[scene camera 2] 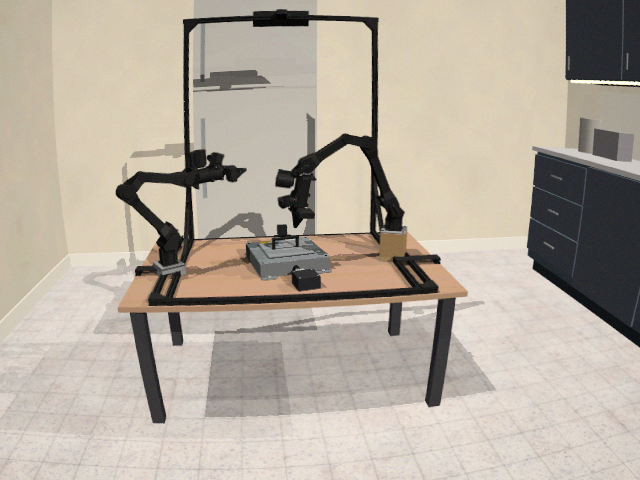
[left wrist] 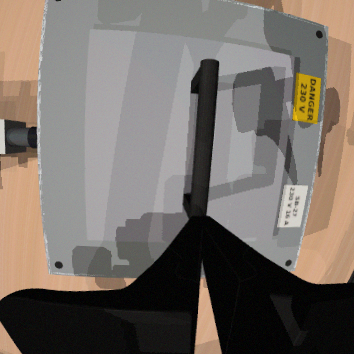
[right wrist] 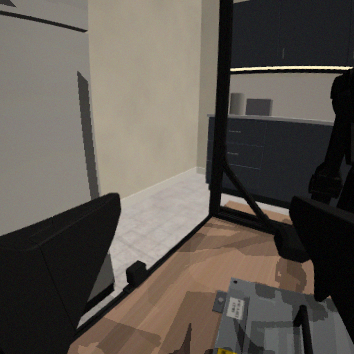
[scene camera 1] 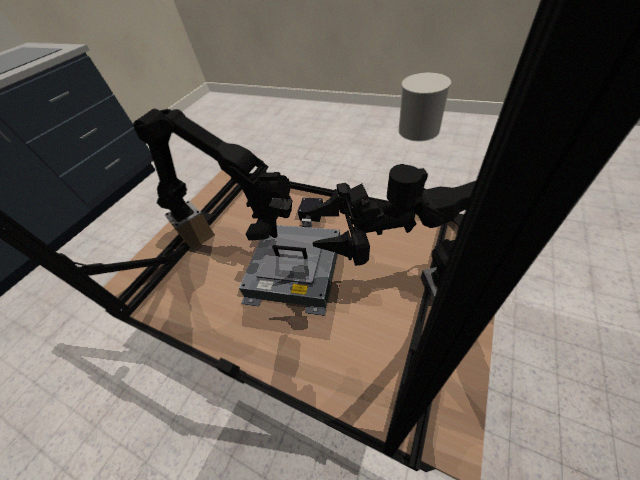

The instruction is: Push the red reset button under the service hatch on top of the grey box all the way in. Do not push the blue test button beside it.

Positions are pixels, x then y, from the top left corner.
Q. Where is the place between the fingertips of the right gripper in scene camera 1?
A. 309,228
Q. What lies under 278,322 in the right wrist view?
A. A service hatch.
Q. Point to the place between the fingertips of the left gripper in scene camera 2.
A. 295,227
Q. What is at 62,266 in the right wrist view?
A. The right gripper.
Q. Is the right gripper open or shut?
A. Open.
